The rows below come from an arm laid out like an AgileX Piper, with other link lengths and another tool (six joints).
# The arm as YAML. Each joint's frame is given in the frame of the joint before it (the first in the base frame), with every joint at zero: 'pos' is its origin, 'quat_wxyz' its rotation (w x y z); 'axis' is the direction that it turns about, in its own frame. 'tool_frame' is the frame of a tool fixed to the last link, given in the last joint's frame.
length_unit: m
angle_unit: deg
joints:
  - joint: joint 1
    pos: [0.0, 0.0, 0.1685]
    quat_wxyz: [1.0, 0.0, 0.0, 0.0]
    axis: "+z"
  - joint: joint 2
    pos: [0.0, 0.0, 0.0]
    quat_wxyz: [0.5, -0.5, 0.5, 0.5]
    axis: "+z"
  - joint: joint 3
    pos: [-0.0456, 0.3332, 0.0]
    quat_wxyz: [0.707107, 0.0, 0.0, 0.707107]
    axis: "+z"
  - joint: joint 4
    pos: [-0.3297, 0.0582, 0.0]
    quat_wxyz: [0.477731, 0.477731, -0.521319, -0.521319]
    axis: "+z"
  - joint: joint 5
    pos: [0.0, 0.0, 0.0]
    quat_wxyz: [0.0, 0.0, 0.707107, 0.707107]
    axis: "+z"
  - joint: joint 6
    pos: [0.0, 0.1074, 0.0]
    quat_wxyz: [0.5, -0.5, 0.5, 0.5]
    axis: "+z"
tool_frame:
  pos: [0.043, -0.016, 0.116]
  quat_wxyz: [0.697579, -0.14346, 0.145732, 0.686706]
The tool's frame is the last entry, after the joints.
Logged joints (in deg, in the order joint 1, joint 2, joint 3, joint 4, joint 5, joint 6), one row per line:
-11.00, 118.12, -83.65, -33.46, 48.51, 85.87
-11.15, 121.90, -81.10, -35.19, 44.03, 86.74
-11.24, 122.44, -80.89, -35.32, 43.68, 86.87
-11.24, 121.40, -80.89, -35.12, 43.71, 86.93
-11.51, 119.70, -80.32, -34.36, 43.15, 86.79
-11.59, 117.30, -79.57, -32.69, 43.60, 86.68
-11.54, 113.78, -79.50, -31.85, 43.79, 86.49
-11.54, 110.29, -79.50, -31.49, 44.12, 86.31
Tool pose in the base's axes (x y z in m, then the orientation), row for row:
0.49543, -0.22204, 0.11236, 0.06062, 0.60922, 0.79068, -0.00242
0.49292, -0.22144, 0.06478, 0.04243, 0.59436, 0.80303, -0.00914
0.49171, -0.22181, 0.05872, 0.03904, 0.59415, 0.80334, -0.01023
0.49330, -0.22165, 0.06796, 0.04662, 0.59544, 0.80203, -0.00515
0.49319, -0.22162, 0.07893, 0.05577, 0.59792, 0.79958, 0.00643
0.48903, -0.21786, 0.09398, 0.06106, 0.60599, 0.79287, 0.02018
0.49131, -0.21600, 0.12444, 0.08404, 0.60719, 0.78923, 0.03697
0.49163, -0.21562, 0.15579, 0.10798, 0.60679, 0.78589, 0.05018
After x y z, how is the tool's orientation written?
As a quaternion, w x y z.
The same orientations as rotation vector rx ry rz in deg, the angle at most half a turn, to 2 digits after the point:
105.62, 137.08, -0.42
104.19, 140.77, -1.60
104.37, 141.11, -1.80
104.11, 140.23, -0.90
103.96, 139.03, 1.12
105.03, 137.42, 3.50
103.81, 134.93, 6.32
102.30, 132.49, 8.46

